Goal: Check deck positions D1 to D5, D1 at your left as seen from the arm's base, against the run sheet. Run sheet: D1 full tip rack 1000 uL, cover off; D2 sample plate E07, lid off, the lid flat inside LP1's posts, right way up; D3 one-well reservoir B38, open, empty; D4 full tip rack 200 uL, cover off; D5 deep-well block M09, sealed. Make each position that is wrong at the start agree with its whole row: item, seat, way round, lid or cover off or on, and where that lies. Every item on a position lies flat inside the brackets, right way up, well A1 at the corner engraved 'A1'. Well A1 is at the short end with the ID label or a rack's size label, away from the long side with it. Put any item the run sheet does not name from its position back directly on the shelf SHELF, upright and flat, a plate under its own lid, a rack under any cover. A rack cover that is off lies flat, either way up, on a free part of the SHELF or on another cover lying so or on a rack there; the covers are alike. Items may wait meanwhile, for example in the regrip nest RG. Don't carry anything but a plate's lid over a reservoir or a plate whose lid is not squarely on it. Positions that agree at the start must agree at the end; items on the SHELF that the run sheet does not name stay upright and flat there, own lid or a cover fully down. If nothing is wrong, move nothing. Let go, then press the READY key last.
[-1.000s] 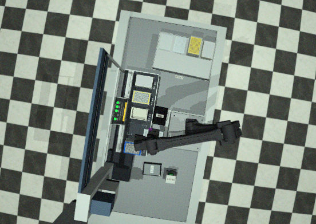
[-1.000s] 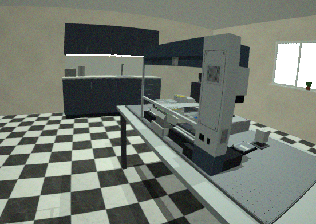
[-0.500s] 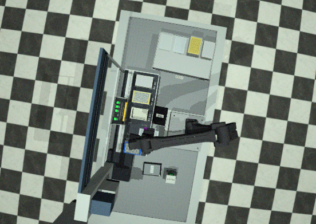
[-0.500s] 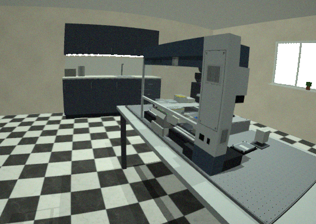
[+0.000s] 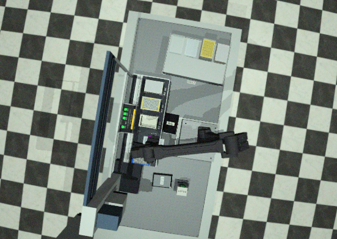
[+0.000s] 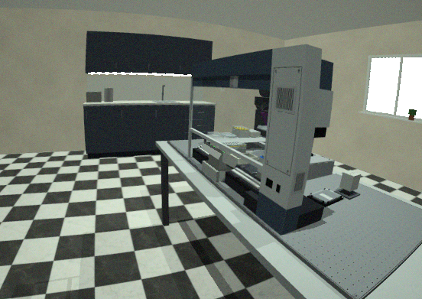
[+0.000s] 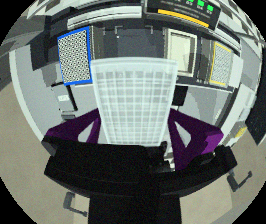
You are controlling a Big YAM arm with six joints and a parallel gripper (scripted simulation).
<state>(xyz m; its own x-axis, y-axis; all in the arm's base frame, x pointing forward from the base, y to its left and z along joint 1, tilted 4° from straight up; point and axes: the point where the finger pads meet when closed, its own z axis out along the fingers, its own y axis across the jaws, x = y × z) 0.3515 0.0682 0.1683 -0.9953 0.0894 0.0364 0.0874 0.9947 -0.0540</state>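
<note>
Right now my hand is 7 cm short of the blue-framed tip rack, 11 cm to the right of it and 13 cm above it. Also, from my hand: cream reservoir (6 cm ahead, 13 cm to the right, 19 cm below); then clear rack cover (5 cm ahead, 25 cm to the right, 14 cm below); then clear plate (right at my hand).
</note>
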